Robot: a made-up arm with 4 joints.
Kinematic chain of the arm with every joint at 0, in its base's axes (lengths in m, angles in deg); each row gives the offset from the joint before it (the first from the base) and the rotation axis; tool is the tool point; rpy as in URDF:
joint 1: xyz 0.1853 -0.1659 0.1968 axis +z
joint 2: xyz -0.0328 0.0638 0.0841 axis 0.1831 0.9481 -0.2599
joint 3: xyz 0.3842 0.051 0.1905 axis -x
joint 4: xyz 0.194 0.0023 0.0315 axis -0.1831 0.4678 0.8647
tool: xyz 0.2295 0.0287 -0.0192 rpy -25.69 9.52 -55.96
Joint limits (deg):
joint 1: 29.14..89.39
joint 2: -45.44..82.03
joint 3: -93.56..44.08
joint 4: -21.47..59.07
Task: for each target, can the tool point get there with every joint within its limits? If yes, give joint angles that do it. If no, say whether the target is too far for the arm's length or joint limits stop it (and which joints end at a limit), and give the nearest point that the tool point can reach.
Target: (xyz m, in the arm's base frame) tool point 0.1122 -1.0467 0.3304
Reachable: no: joint limits stop it (at a limit: joint 1, joint 2, joint 3, joint 4) | nearest point 0.0950 -0.0385 -0.3799 | short by 1.233 m
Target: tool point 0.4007 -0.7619 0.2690
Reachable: no: joint limits stop it (at a limit: joint 1, joint 2, joint 4) | nearest point 0.4746 -0.1354 -0.4694 | short by 0.971 m
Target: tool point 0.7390 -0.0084 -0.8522
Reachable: no: too far | nearest point 0.5328 -0.0566 -0.4585 | short by 0.447 m
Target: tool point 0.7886 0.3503 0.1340
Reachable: yes | joints 38.31 27.10 -46.65 2.55
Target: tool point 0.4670 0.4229 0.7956
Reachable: yes | joints 41.47 -26.30 12.67 -3.98
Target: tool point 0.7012 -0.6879 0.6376
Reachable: no: joint limits stop it (at a limit: joint 1, joint 4) | nearest point 0.7960 0.2644 0.5740 | short by 0.959 m
